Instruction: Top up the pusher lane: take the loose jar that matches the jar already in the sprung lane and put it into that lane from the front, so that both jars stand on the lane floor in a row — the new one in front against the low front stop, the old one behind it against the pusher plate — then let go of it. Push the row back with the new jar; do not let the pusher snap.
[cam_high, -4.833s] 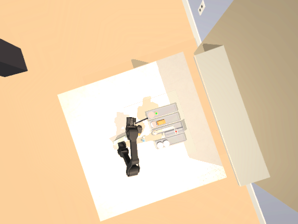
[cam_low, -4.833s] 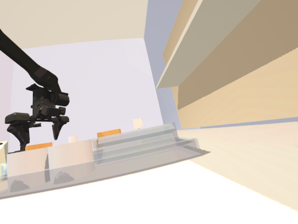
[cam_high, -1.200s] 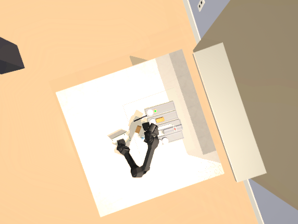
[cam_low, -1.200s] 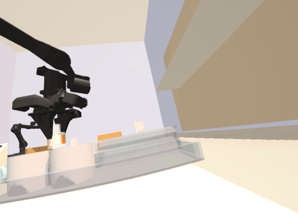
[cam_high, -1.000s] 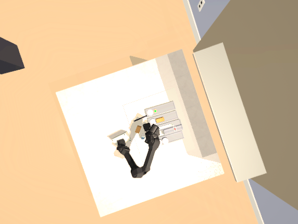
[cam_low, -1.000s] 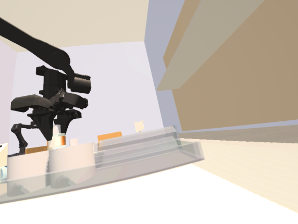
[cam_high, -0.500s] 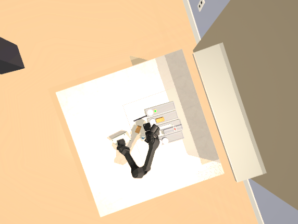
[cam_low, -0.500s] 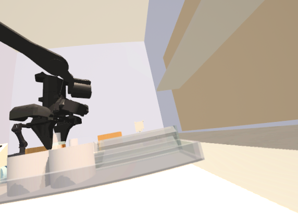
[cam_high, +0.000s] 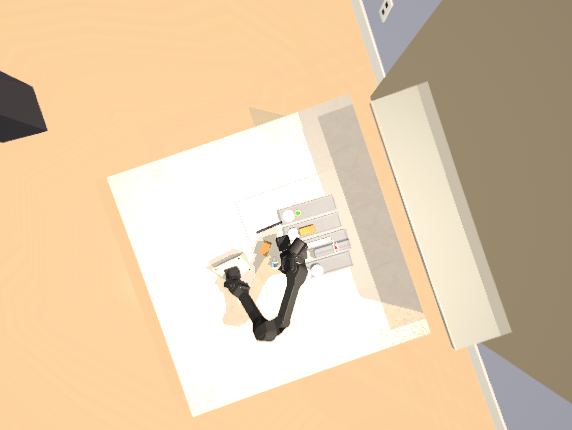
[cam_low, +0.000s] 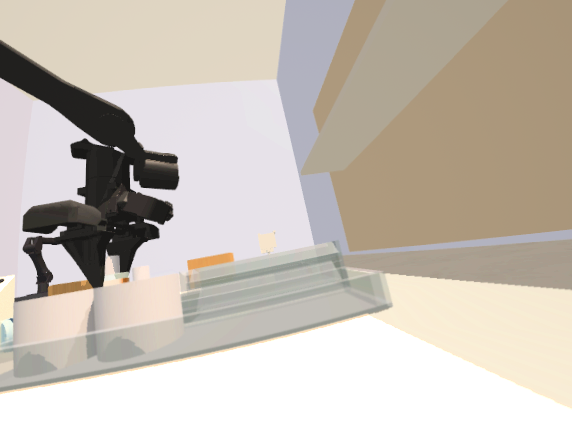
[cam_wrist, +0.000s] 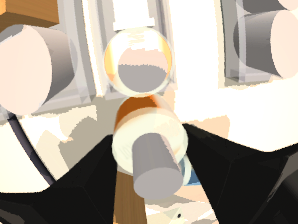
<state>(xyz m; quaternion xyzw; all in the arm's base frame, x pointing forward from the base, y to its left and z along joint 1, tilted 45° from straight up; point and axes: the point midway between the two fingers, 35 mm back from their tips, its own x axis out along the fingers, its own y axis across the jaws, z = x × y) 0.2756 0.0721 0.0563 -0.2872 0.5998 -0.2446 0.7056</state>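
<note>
My gripper tip is now 10 cm past the orange box, 5 cm to the right of it and 2 cm above it. Also, from my gripper tip: thin black rod: 5 cm behind, 14 cm to the left, 5 cm below.
</note>
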